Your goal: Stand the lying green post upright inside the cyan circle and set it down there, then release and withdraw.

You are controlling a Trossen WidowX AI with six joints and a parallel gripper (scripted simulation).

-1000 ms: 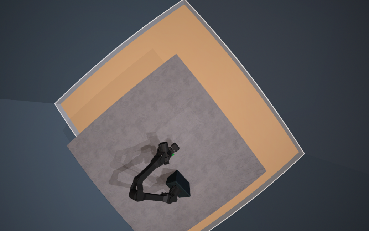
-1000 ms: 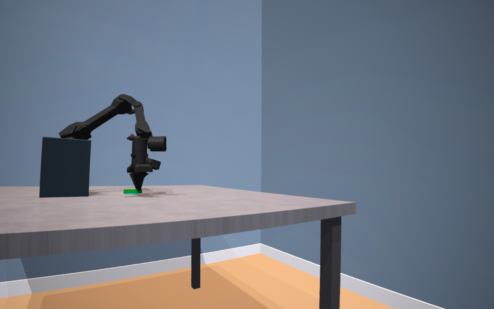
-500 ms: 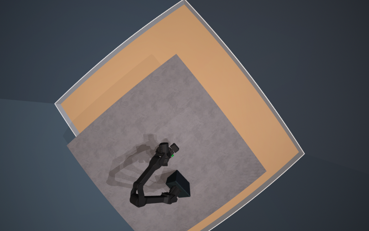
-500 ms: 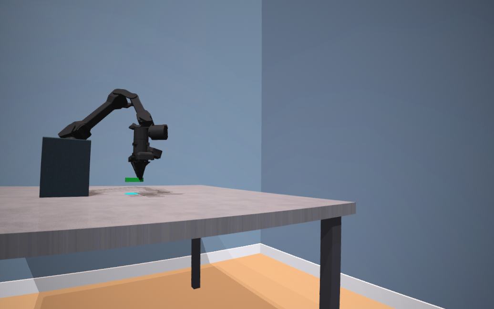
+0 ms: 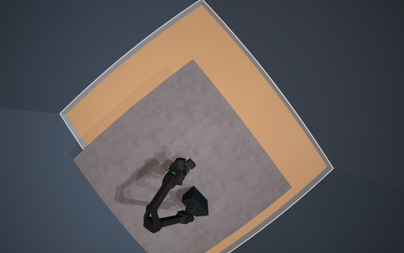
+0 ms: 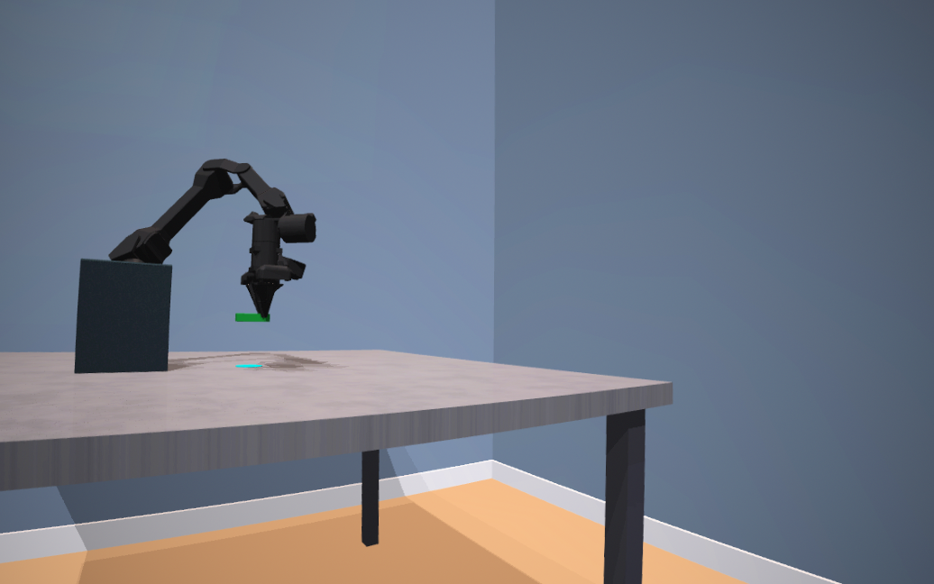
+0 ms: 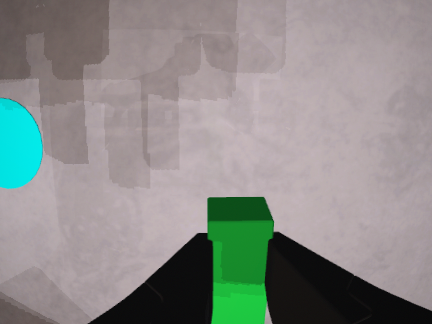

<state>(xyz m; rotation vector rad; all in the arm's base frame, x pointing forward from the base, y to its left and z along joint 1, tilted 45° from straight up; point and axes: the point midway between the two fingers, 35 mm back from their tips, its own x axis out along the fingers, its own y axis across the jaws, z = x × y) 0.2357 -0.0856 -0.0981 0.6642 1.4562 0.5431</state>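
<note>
My gripper tip is 10 mm short of the cyan circle, 140 mm to the right of it and 110 mm above it. Round my gripper tip: green post (20 mm behind).
</note>
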